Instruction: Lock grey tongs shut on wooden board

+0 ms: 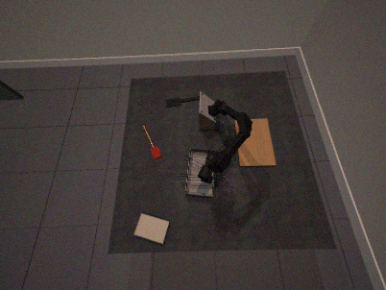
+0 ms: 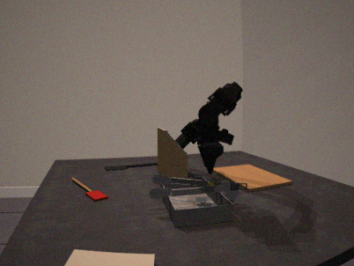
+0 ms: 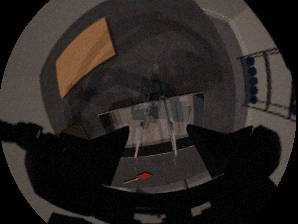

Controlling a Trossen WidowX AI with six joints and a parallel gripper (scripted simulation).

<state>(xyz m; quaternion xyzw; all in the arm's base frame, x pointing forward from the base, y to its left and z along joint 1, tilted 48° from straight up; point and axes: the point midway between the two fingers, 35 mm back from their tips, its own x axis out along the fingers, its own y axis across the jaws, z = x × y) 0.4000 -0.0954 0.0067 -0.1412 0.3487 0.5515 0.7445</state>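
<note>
My gripper tip is now 2 cm past the roasting tin, 5 cm to the left of it and 10 cm above it. The rest, counted from my gripper tip: wooden board (21 cm behind, 35 cm to the left, 12 cm below); pale flat card (29 cm ahead, 38 cm to the right, 11 cm below); red spatula (26 cm behind, 38 cm to the right, 12 cm below).
</note>
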